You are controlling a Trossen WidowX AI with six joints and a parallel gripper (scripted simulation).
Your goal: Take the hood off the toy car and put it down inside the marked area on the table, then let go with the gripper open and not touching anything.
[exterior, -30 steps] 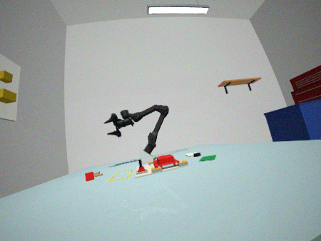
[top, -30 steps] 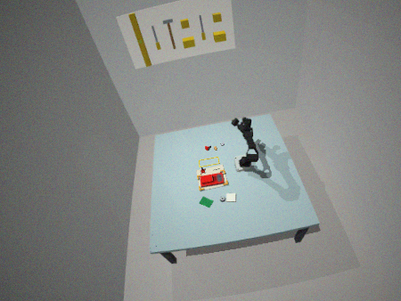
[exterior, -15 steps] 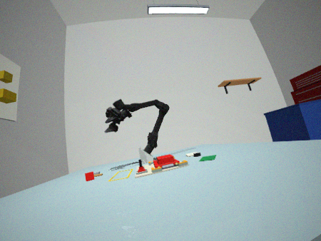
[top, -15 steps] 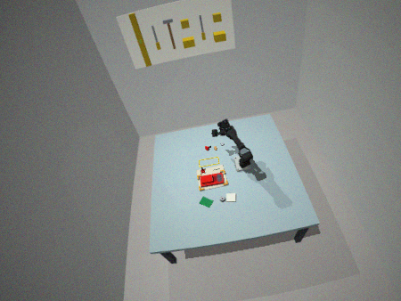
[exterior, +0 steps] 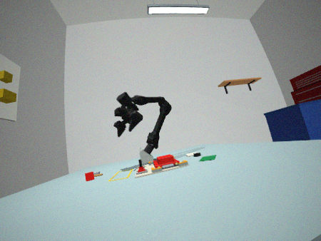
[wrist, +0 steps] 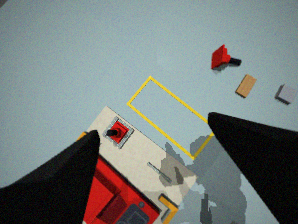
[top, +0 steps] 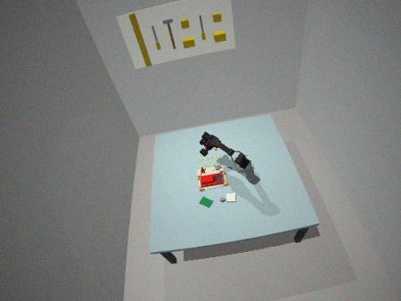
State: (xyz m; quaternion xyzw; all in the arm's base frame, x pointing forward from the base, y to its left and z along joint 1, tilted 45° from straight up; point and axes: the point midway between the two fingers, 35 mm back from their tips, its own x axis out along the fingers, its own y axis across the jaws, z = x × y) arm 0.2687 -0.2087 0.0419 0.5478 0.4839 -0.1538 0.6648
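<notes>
Right now my gripper tip is 17 cm to the right of the red hood, 15 cm above it and 5 cm short of it. From my gripper tip the other things lie so: white tile: 39 cm to the left, 19 cm below, 10 cm behind; green tile: 37 cm to the left, 19 cm below, 11 cm ahead.
</notes>
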